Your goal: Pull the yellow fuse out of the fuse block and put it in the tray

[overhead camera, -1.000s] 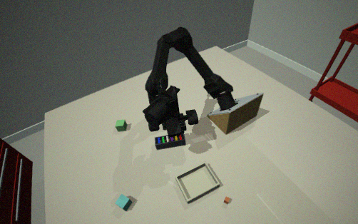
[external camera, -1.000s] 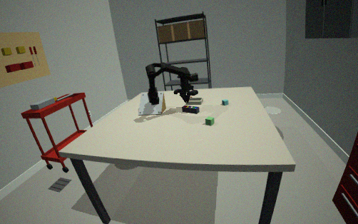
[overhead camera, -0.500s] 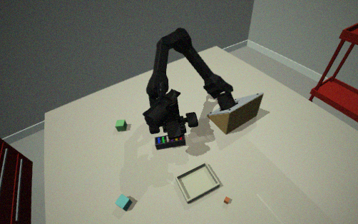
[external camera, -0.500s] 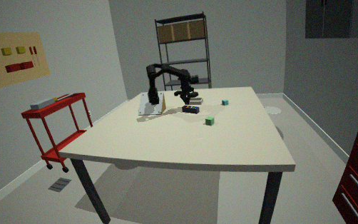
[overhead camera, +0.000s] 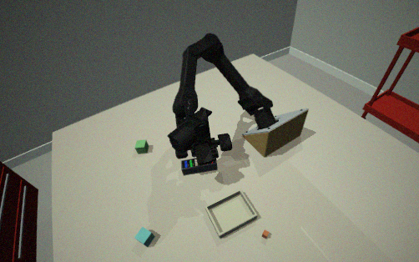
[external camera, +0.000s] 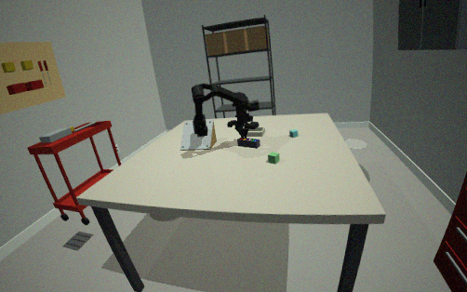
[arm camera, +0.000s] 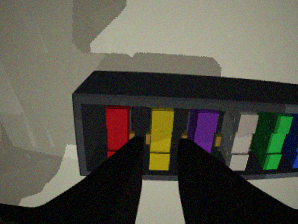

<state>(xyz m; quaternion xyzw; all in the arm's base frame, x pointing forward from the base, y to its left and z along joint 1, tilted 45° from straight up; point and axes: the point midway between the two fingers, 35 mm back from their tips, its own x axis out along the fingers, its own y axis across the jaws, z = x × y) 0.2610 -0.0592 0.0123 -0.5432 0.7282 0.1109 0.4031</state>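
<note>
Now: the yellow fuse 20 mm below my gripper tip. Also, from my gripper tip: green fuse: 50 mm ahead, 30 mm to the right, 20 mm below; then tray: 50 mm ahead, 200 mm to the left, 40 mm below.
</note>
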